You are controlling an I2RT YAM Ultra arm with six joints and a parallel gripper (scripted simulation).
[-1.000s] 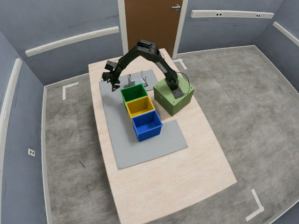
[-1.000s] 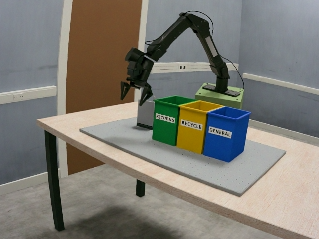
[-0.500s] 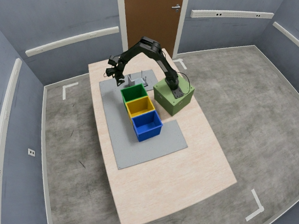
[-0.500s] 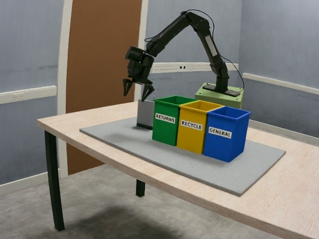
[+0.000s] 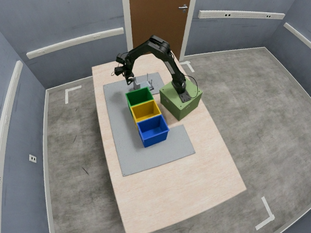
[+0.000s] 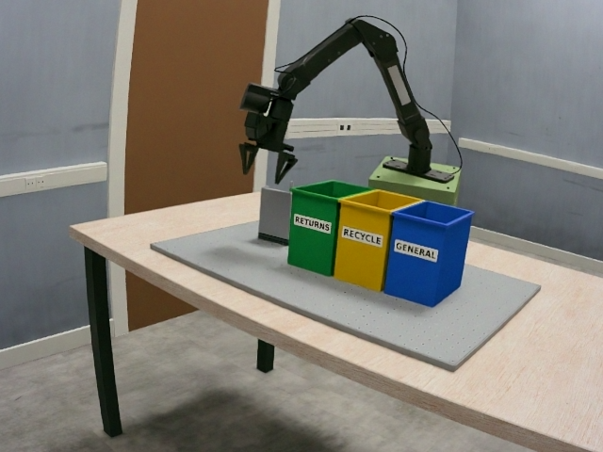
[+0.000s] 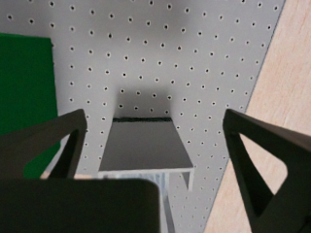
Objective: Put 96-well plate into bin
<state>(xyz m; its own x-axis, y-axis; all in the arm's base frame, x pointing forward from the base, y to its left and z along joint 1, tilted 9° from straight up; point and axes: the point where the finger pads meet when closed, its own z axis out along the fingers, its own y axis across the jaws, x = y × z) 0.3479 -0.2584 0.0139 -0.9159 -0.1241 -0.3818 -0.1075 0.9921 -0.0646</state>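
My hand is 140 mm past the clear 96-well plate, 10 mm to the left of it and 150 mm above it. From my hand the other things lie so: blue general bin (60 mm behind, 450 mm to the left, 90 mm below); yellow recycle bin (50 mm behind, 320 mm to the left, 90 mm below); green returns bin (50 mm behind, 190 mm to the left, 90 mm below).
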